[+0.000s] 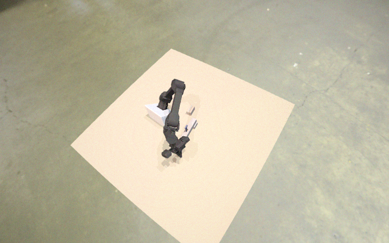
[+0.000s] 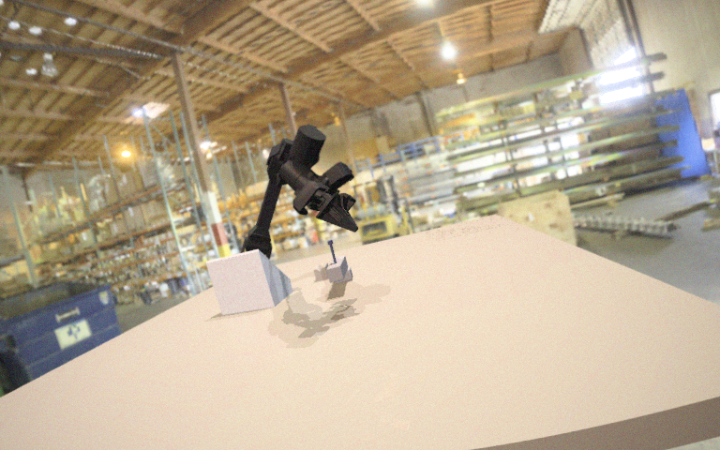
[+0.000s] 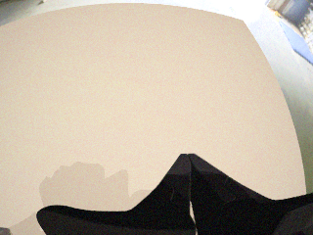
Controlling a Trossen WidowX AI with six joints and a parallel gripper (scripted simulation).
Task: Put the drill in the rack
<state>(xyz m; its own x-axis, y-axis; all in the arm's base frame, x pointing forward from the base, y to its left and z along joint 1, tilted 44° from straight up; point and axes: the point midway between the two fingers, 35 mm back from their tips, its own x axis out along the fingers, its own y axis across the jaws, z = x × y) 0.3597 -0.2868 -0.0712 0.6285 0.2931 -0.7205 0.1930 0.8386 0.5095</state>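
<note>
Right now the blue key is 11 cm behind my gripper tip, 21 cm to the left of it and 6 cm below it. The rest, counted from my gripper tip: drill (12 cm behind, 26 cm to the left, 11 cm below); then rack (21 cm behind, 39 cm to the left, 14 cm below); then housing block (11 cm behind, 24 cm to the left, 12 cm below).
</note>
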